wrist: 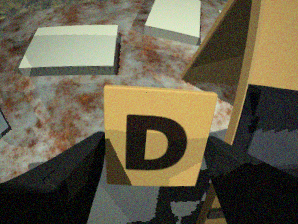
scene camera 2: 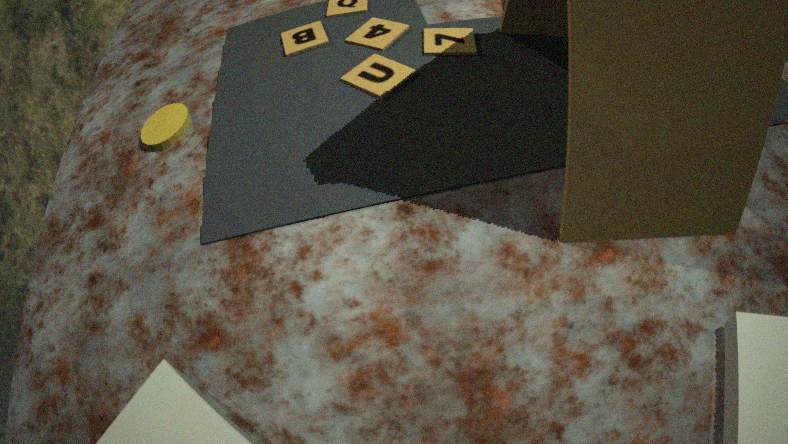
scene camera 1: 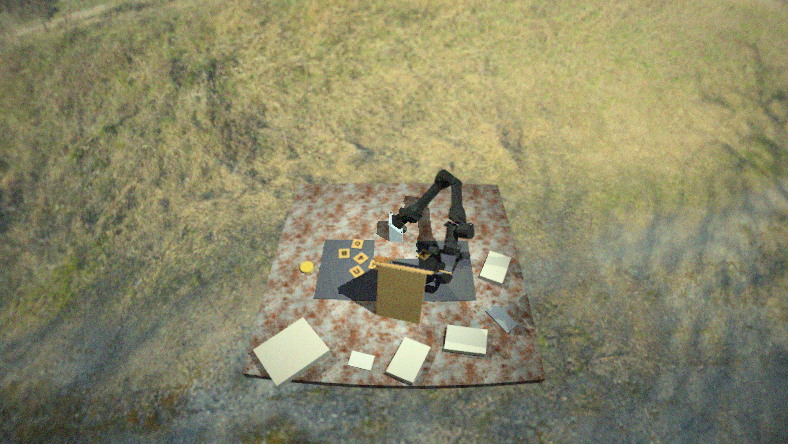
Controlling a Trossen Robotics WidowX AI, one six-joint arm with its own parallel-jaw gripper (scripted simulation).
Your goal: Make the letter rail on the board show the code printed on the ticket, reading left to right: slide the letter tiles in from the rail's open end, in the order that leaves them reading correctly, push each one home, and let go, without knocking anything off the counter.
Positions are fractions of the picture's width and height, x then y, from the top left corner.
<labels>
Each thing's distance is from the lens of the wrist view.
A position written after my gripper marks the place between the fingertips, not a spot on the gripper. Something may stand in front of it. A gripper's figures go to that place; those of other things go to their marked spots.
my gripper (wrist: 0.53, 0.63): 10 cm
tan letter tile (wrist: 0.52, 0.61): 9 cm
brown board (wrist: 0.83, 0.23): 12 cm
</labels>
